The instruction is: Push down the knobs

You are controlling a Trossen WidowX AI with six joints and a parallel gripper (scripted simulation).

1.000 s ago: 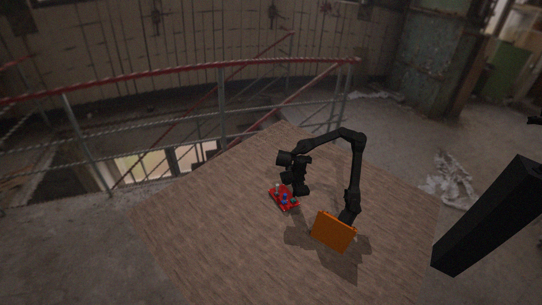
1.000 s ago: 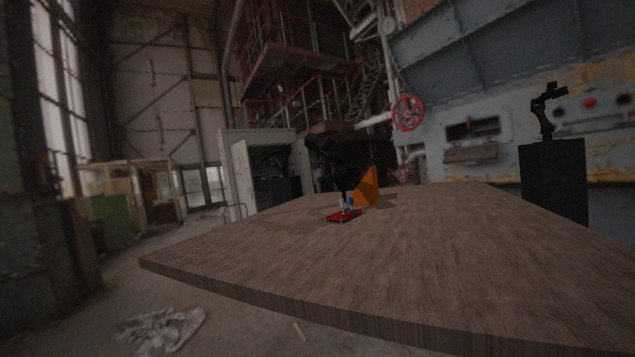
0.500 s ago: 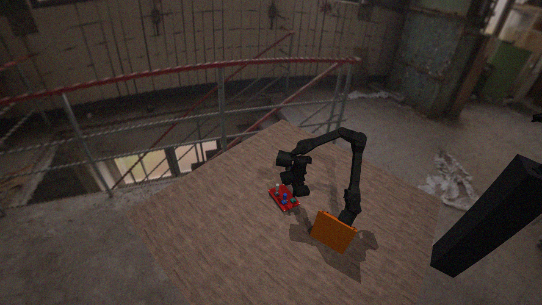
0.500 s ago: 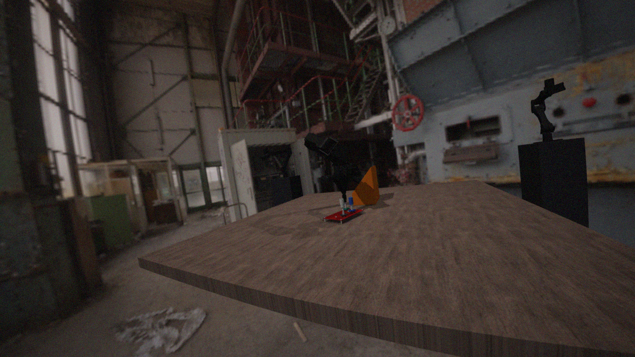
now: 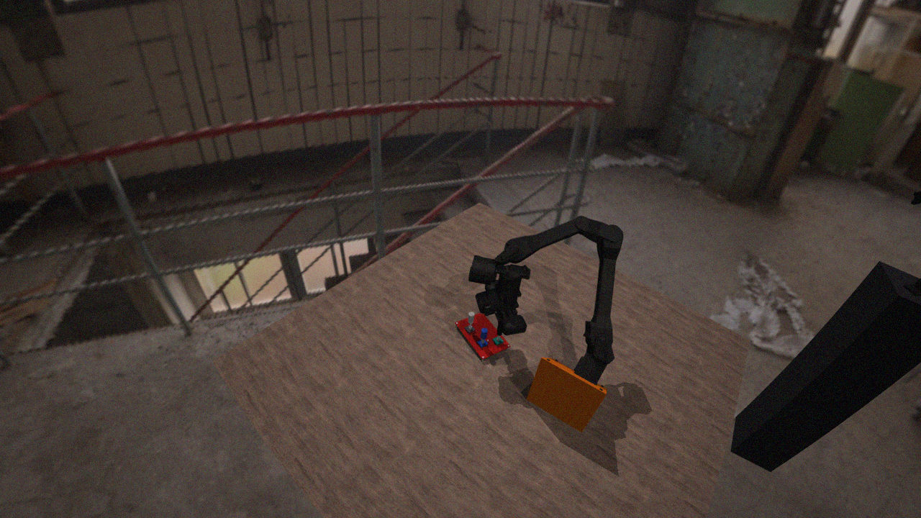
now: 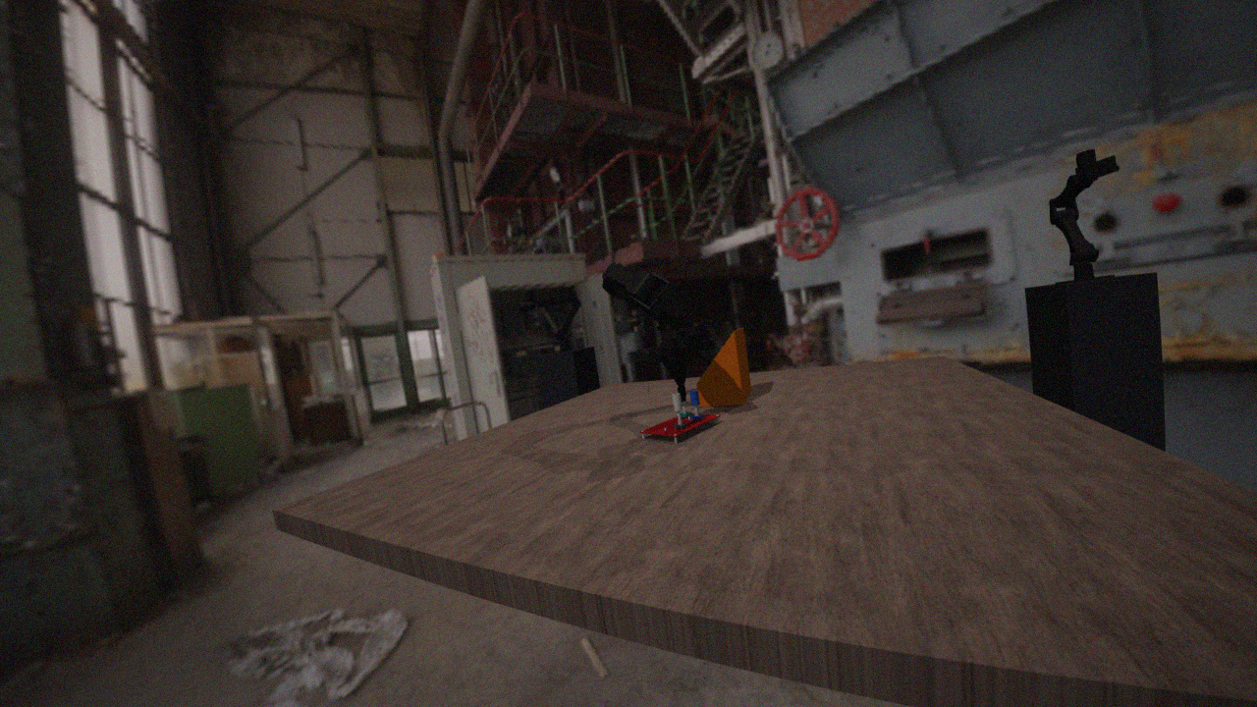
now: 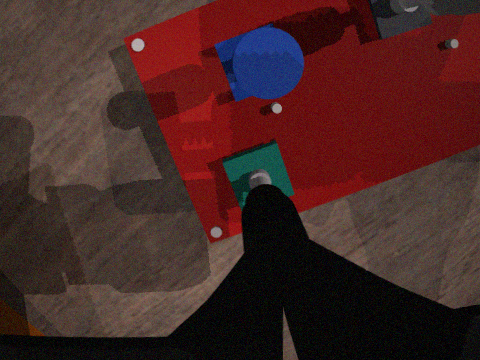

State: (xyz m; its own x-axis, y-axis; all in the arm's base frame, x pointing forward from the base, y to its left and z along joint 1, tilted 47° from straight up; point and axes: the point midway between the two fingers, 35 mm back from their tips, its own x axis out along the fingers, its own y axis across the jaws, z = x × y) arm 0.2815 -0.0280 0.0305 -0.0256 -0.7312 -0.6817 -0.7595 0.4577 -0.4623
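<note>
Right now my gripper tip is 9 cm short of the pale knob, 1 cm to the right of it and 1 cm above it. Round my gripper tip: green potentiometer (4 cm below); black knob (2 cm below).
</note>
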